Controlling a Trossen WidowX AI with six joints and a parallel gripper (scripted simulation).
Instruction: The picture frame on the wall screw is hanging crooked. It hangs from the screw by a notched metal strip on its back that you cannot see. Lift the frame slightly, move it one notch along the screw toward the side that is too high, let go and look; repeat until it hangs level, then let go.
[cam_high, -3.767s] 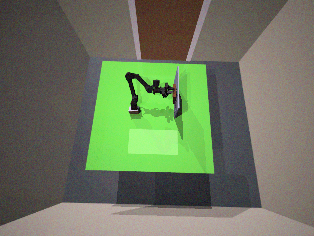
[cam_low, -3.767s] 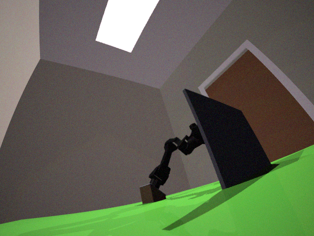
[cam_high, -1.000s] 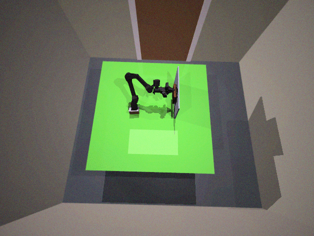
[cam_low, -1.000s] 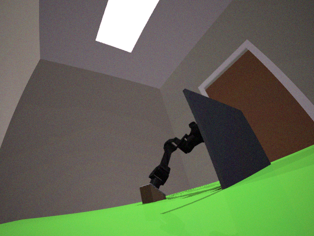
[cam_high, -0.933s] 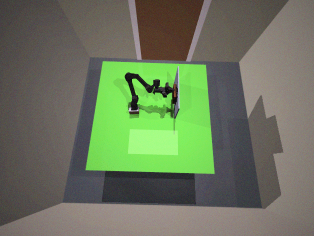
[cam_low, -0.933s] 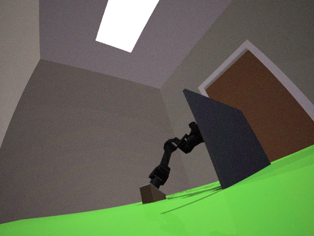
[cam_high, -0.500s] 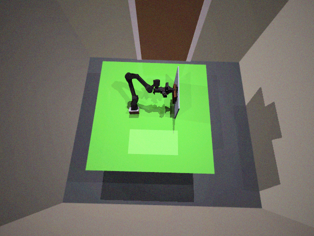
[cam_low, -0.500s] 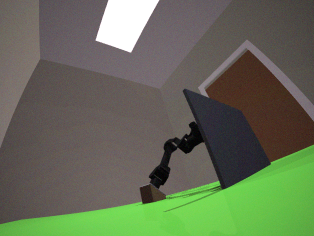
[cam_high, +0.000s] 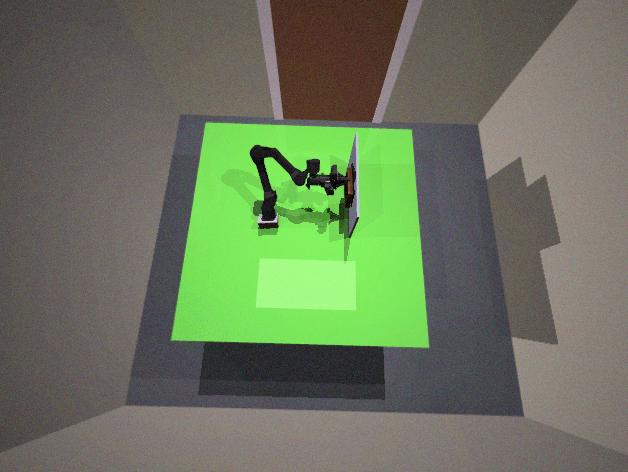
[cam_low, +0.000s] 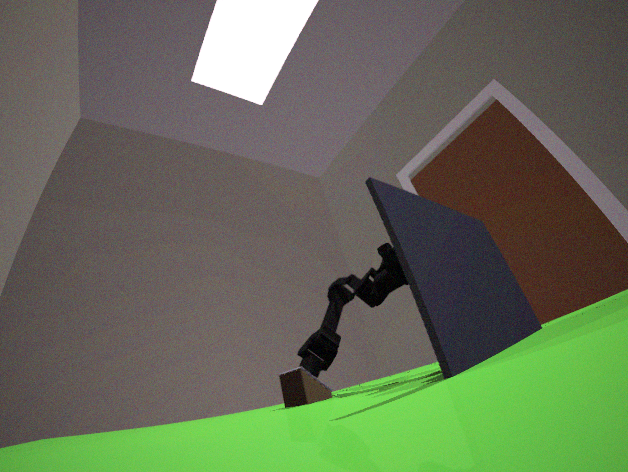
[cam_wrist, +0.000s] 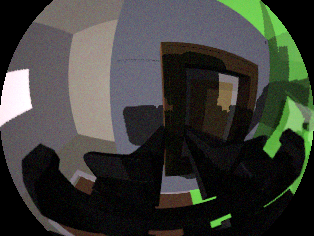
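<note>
Right now the brown picture frame is 1 cm ahead of my gripper tip, 1 cm to the right of it and 5 cm below it. From my gripper tip the other things lie so: grey wall panel 2 cm ahead, 7 cm below.
</note>
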